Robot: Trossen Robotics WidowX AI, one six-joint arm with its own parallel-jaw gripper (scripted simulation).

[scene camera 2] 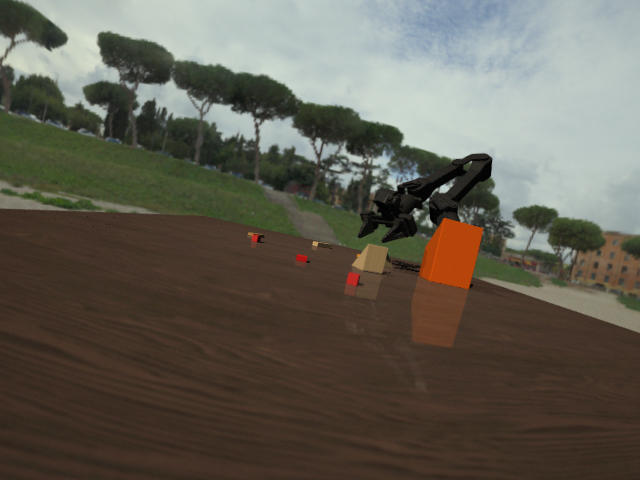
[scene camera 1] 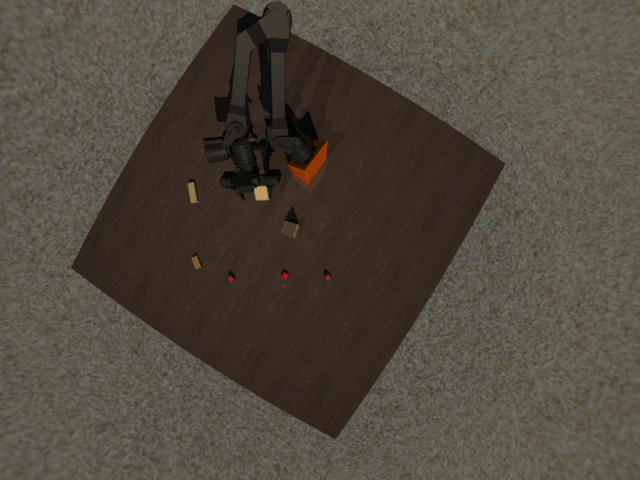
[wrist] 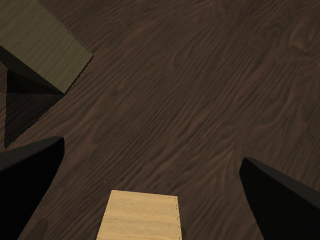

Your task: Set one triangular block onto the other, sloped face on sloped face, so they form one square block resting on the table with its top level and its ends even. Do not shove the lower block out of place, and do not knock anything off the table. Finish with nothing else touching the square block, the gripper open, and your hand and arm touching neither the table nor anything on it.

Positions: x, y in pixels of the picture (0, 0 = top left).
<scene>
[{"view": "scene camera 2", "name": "gripper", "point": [369, 239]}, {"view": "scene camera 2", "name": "tan triangular block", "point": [372, 259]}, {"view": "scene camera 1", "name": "gripper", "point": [256, 200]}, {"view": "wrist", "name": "gripper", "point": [155, 155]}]
</scene>
